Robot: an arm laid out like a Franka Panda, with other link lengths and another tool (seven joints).
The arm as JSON. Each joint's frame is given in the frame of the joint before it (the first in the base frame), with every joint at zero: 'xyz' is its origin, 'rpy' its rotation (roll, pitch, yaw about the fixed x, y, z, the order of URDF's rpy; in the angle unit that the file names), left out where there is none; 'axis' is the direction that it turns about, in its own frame. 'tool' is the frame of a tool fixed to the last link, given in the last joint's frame.
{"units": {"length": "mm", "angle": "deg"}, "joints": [
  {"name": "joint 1", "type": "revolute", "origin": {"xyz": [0.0, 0.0, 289.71], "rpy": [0.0, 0.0, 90.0]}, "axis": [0.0, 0.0, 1.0]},
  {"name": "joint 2", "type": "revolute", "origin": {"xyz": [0.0, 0.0, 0.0], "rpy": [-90.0, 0.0, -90.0]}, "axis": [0.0, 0.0, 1.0]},
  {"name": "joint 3", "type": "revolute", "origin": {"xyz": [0.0, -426.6, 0.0], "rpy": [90.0, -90.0, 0.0]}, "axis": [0.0, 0.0, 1.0]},
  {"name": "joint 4", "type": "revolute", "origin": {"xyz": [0.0, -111.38, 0.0], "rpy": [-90.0, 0.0, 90.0]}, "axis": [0.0, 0.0, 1.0]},
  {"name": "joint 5", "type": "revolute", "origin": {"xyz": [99.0, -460.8, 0.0], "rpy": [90.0, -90.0, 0.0]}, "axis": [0.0, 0.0, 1.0]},
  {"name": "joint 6", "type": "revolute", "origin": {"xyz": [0.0, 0.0, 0.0], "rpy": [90.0, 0.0, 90.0]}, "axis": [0.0, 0.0, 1.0]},
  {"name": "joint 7", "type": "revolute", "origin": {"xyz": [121.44, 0.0, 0.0], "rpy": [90.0, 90.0, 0.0]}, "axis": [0.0, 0.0, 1.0]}
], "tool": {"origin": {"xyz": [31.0, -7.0, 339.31], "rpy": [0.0, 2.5, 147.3]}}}
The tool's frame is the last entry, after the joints.
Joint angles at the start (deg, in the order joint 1, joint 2, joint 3, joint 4, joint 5, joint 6, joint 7): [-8.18, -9.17, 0.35, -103.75, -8.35, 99.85, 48.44]
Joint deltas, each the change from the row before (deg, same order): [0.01, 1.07, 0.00, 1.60, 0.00, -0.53, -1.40]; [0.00, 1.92, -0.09, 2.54, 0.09, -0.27, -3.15]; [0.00, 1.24, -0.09, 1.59, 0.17, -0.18, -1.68]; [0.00, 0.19, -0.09, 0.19, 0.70, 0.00, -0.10]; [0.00, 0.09, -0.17, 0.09, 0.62, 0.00, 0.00]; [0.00, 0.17, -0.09, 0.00, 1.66, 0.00, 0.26]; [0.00, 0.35, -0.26, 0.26, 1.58, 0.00, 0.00]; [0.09, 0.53, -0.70, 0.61, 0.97, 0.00, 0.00]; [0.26, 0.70, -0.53, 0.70, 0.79, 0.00, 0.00]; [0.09, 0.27, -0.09, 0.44, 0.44, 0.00, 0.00]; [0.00, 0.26, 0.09, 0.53, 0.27, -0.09, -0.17]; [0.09, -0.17, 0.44, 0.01, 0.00, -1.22, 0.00]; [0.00, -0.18, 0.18, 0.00, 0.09, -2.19, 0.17]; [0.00, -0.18, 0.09, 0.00, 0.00, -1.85, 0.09]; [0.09, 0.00, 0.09, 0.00, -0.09, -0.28, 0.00]
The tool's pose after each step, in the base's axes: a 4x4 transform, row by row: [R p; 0 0 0 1], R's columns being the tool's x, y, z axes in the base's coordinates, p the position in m. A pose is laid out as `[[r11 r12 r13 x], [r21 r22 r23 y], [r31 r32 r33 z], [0 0 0 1]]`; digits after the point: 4 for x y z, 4 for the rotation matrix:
[[-0.3685 -0.9279 0.0561 0.6777], [-0.9154 0.3517 -0.1955 -0.1125], [0.1617 -0.1234 -0.9791 0.4684], [0 0 0 1]]
[[-0.3202 -0.9452 0.0641 0.6920], [-0.9328 0.3028 -0.1954 -0.1144], [0.1653 -0.1224 -0.9786 0.4723], [0 0 0 1]]
[[-0.2950 -0.9530 0.0682 0.7010], [-0.9411 0.2775 -0.1933 -0.1155], [0.1653 -0.1212 -0.9788 0.4739], [0 0 0 1]]
[[-0.2957 -0.9527 0.0696 0.7027], [-0.9429 0.2794 -0.1815 -0.1129], [0.1535 -0.1193 -0.9809 0.4735], [0 0 0 1]]
[[-0.2993 -0.9515 0.0705 0.7036], [-0.9434 0.2841 -0.1710 -0.1118], [0.1427 -0.1177 -0.9827 0.4732], [0 0 0 1]]
[[-0.3068 -0.9491 0.0711 0.7053], [-0.9449 0.2947 -0.1424 -0.1040], [0.1142 -0.1108 -0.9873 0.4710], [0 0 0 1]]
[[-0.3128 -0.9470 0.0728 0.7084], [-0.9458 0.3035 -0.1154 -0.0990], [0.0872 -0.1049 -0.9906 0.4696], [0 0 0 1]]
[[-0.3241 -0.9430 0.0756 0.7124], [-0.9435 0.3163 -0.0992 -0.1021], [0.0697 -0.1035 -0.9922 0.4699], [0 0 0 1]]
[[-0.3294 -0.9410 0.0773 0.7179], [-0.9425 0.3229 -0.0860 -0.1021], [0.0559 -0.1012 -0.9933 0.4691], [0 0 0 1]]
[[-0.3300 -0.9404 0.0815 0.7210], [-0.9427 0.3240 -0.0790 -0.1002], [0.0479 -0.1029 -0.9935 0.4707], [0 0 0 1]]
[[-0.3262 -0.9414 0.0855 0.7240], [-0.9443 0.3204 -0.0751 -0.0979], [0.0433 -0.1052 -0.9935 0.4731], [0 0 0 1]]
[[-0.3170 -0.9460 0.0683 0.7175], [-0.9473 0.3123 -0.0718 -0.0901], [0.0466 -0.0875 -0.9951 0.4718], [0 0 0 1]]
[[-0.3158 -0.9482 0.0340 0.7049], [-0.9474 0.3133 -0.0649 -0.0855], [0.0508 -0.0527 -0.9973 0.4679], [0 0 0 1]]
[[-0.3148 -0.9491 0.0053 0.6939], [-0.9475 0.3139 -0.0605 -0.0828], [0.0558 -0.0240 -0.9982 0.4653], [0 0 0 1]]
[[-0.3116 -0.9502 0.0004 0.6924], [-0.9484 0.3109 -0.0614 -0.0809], [0.0582 -0.0195 -0.9981 0.4646], [0 0 0 1]]

